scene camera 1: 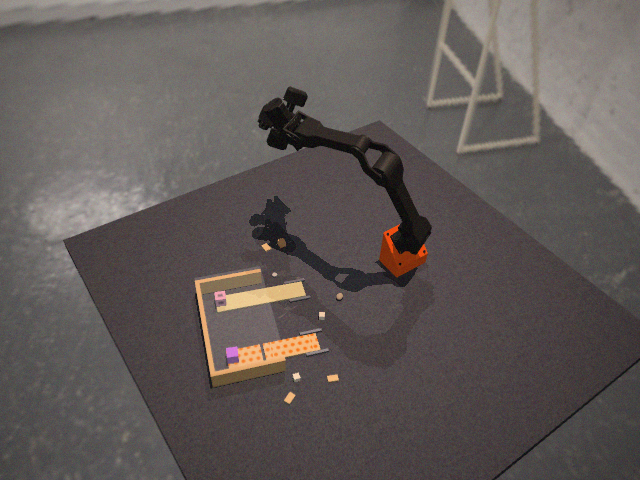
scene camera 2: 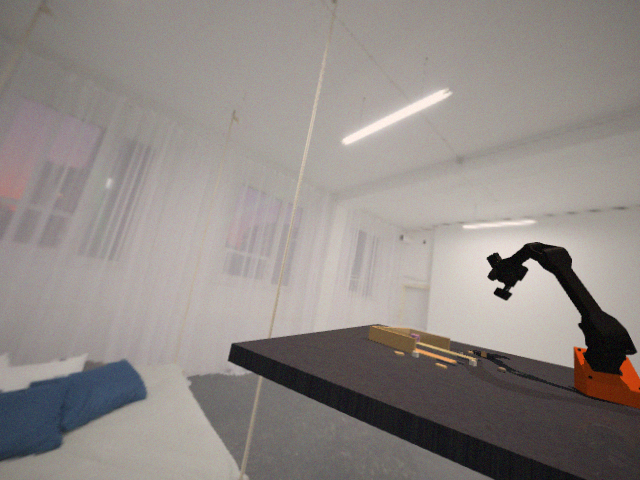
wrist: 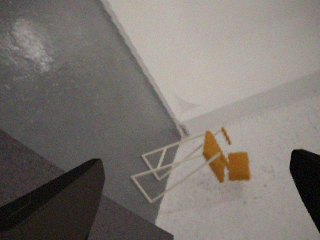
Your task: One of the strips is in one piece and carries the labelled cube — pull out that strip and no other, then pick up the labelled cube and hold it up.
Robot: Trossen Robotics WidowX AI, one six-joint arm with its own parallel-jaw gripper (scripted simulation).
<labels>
same spot on wooden tray: [scene camera 2: 401, 337] = [scene camera 1: 266, 366]
</labels>
